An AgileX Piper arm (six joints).
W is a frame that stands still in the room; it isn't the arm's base.
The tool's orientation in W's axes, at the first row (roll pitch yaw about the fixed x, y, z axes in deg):
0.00 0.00 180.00
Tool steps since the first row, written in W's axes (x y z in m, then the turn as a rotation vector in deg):
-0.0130 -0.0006 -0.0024 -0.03 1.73 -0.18
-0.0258 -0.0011 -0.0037 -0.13 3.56 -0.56
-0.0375 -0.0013 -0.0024 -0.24 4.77 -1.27
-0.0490 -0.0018 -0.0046 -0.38 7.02 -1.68
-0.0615 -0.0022 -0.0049 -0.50 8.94 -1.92
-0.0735 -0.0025 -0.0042 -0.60 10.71 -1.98
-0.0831 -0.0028 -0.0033 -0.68 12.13 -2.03
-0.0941 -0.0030 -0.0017 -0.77 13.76 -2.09
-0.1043 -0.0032 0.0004 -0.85 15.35 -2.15
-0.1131 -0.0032 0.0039 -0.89 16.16 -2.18
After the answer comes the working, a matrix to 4 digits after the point.
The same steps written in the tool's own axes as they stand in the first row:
0.0130 0.0006 -0.0024 0.03 -1.73 -0.18
0.0258 0.0011 -0.0037 0.13 -3.56 -0.56
0.0375 0.0013 -0.0024 0.24 -4.77 -1.27
0.0490 0.0018 -0.0046 0.38 -7.02 -1.68
0.0615 0.0022 -0.0049 0.50 -8.94 -1.92
0.0735 0.0025 -0.0042 0.60 -10.71 -1.98
0.0831 0.0028 -0.0033 0.68 -12.13 -2.03
0.0941 0.0030 -0.0017 0.77 -13.76 -2.09
0.1043 0.0032 0.0004 0.85 -15.35 -2.15
0.1131 0.0032 0.0039 0.89 -16.16 -2.18

The tool's axes in the first row as the columns of a matrix, in W's axes (rounded; the answer above uses it unrounded):
-1.0000 0.0000 0.0000
0.0000 -1.0000 0.0000
0.0000 0.0000 1.0000

